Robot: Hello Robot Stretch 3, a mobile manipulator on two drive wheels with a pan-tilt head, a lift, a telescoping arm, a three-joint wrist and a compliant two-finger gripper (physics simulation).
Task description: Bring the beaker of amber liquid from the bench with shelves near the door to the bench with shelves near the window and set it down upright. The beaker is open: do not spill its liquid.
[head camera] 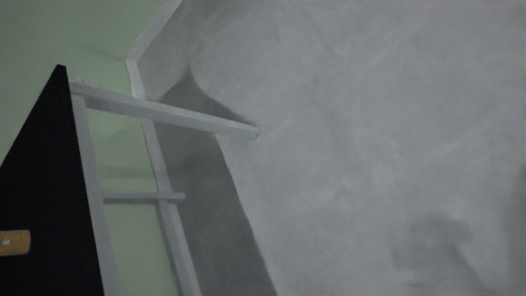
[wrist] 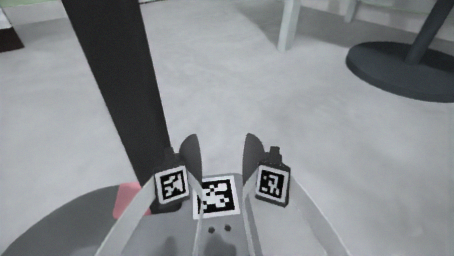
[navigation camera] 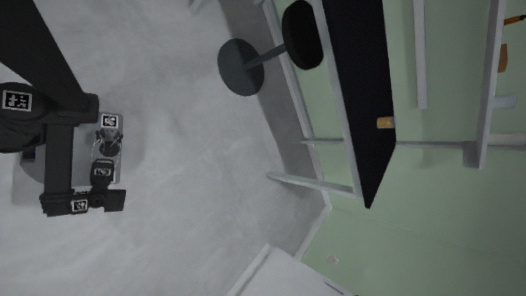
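Observation:
The beaker of amber liquid (head camera: pixel 15 242) (navigation camera: pixel 385 122) stands on the black top of a bench with shelves (head camera: pixel 45 190) (navigation camera: pixel 357 65). It is near the bench's end, at the left edge of the head camera view and right of centre in the navigation view. My gripper (wrist: pixel 221 151) (navigation camera: pixel 109 139) is open and empty. It is folded in over my base, well away from the bench and the beaker. Whether this bench is the one near the door or the one near the window cannot be told.
A stool (navigation camera: pixel 302 35) (wrist: pixel 400 70) with a round dark base stands at the bench's front. Bench legs (head camera: pixel 170 115) (navigation camera: pixel 310 182) reach down to the floor. A shelf (navigation camera: pixel 484 100) with small items is above the bench. A white cabinet (navigation camera: pixel 280 275) stands near the corner.

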